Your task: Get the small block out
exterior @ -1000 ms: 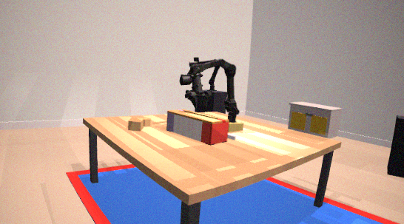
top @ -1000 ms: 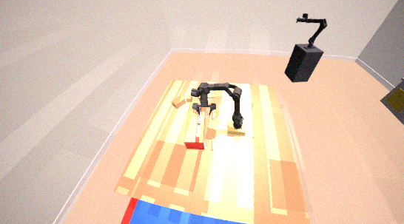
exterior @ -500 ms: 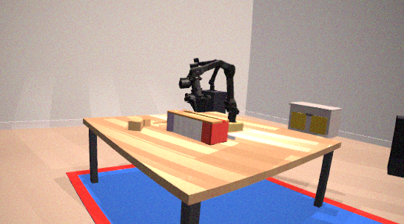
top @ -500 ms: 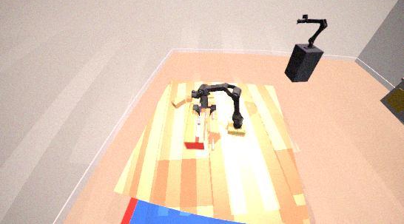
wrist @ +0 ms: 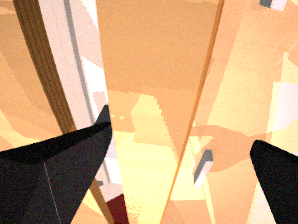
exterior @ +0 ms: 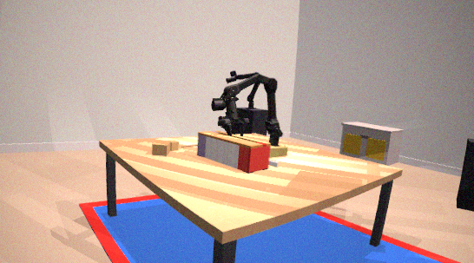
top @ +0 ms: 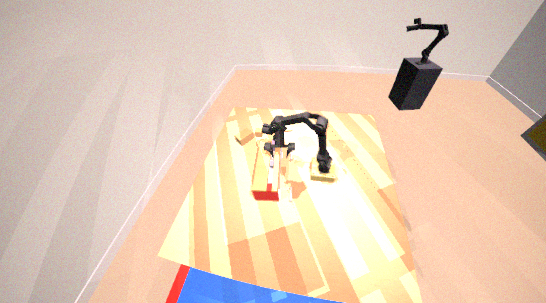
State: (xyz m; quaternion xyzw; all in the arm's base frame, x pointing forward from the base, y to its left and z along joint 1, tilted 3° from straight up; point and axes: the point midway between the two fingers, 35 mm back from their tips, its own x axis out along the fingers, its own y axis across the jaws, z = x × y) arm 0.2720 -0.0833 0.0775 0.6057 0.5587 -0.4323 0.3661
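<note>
My gripper tip is 5 cm short of the grey piece, 3 cm to the right of it and 3 cm above it. From my gripper tip the other things lie so: long box 4 cm ahead, 4 cm to the left, 5 cm below.
</note>
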